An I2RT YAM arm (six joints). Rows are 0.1 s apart.
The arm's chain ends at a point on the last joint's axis. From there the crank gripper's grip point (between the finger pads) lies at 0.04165 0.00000 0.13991 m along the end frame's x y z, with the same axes.
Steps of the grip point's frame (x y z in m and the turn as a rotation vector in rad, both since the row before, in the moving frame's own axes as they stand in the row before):
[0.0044, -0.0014, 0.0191, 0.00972, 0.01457, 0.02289]
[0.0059, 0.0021, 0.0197, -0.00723, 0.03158, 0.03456]
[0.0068, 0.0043, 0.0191, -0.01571, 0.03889, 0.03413]
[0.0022, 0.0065, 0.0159, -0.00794, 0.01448, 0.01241]
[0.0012, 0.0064, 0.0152, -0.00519, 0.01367, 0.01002]
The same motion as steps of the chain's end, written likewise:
[0.0024, -0.0010, 0.0197, 0.00972, 0.01457, 0.02289]
[0.0015, -0.0004, 0.0211, -0.00723, 0.03158, 0.03456]
[0.0015, 0.0006, 0.0209, -0.01571, 0.03889, 0.03413]
[0.0002, 0.0049, 0.0165, -0.00794, 0.01448, 0.01241]
[-0.0007, 0.0052, 0.0158, -0.00519, 0.01367, 0.01002]

